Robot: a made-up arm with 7 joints.
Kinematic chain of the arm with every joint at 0, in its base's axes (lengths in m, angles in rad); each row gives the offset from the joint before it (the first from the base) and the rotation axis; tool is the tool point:
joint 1: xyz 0 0 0.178 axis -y
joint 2: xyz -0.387 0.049 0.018 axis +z
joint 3: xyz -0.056 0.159 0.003 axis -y
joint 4: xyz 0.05 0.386 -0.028 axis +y
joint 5: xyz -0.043 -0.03 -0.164 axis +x
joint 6: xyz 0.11 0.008 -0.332 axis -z
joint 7: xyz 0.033 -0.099 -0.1 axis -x
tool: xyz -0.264 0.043 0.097
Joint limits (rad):
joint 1: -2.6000..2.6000
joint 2: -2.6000..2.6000
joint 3: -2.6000..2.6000
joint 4: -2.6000..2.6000
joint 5: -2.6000..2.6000
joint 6: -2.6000..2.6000
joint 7: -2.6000..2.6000
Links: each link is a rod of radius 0.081 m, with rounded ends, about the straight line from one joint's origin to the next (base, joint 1, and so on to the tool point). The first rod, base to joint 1, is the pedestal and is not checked.
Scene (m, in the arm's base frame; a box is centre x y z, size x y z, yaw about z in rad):
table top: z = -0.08
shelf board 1: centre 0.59 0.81 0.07 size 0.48 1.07 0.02 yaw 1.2
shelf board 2: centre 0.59 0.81 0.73 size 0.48 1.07 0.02 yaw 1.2
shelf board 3: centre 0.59 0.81 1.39 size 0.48 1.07 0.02 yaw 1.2
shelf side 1: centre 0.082 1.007 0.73 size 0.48 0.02 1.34 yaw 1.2
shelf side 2: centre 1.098 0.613 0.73 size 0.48 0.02 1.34 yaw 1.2
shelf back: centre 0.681 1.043 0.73 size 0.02 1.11 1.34 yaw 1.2
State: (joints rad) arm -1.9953 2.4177 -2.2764 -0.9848 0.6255 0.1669 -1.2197
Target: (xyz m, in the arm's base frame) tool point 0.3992 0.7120 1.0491
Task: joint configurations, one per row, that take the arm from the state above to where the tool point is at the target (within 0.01 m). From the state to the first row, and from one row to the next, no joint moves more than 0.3 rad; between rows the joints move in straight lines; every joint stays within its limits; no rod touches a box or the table.
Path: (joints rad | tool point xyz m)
1: -2.0782 2.1736 -2.0228 -1.2045 0.6999 0.0540 -1.2915 | 0.0431 -0.8170 0.7861
2: -2.1611 1.9296 -1.7692 -1.4241 0.7742 -0.0589 -1.3633 | 0.0494 -0.5747 1.1488
3: -2.2441 1.6855 -1.5156 -1.6438 0.8486 -0.1718 -1.4351 | 0.1529 -0.1596 1.3615
4: -2.3270 1.4414 -1.2620 -1.8635 0.9229 -0.2847 -1.5069 | 0.2884 0.3170 1.3246
5: -2.4099 1.1973 -1.0084 -2.0831 0.9973 -0.3976 -1.5787 | 0.3992 0.7120 1.0491

